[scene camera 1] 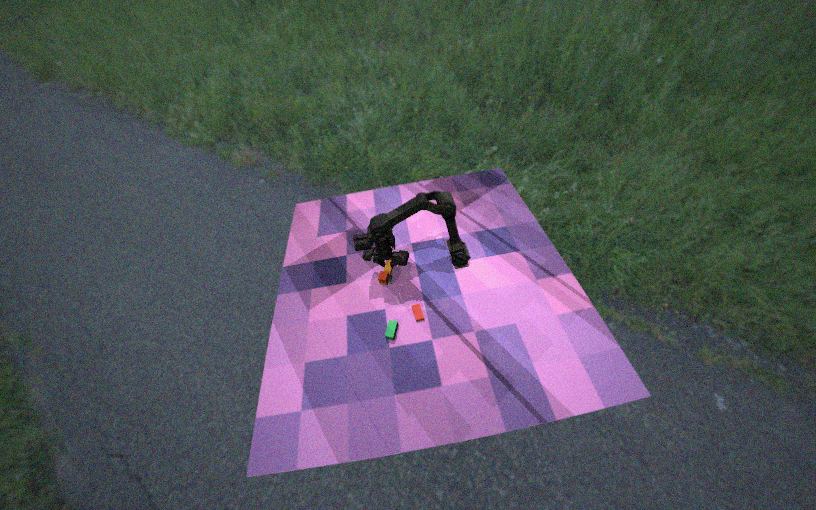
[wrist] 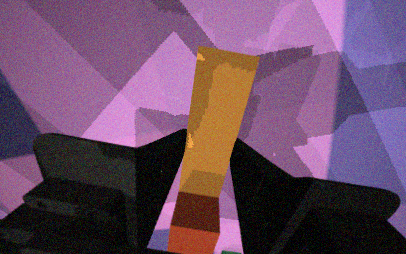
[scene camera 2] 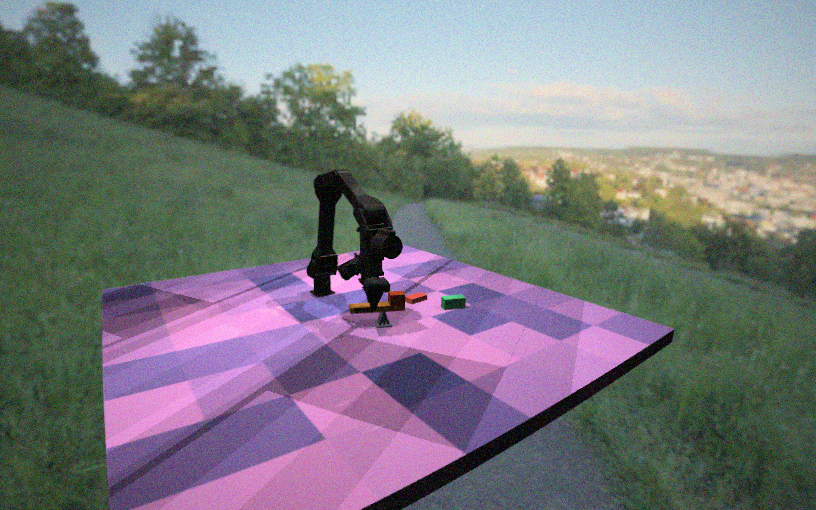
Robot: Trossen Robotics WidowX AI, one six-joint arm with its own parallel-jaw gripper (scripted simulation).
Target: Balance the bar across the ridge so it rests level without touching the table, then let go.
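Note:
You'd see the gripper in the pictures, and it's there in the wrist view too. There's also a bar in the pictures.

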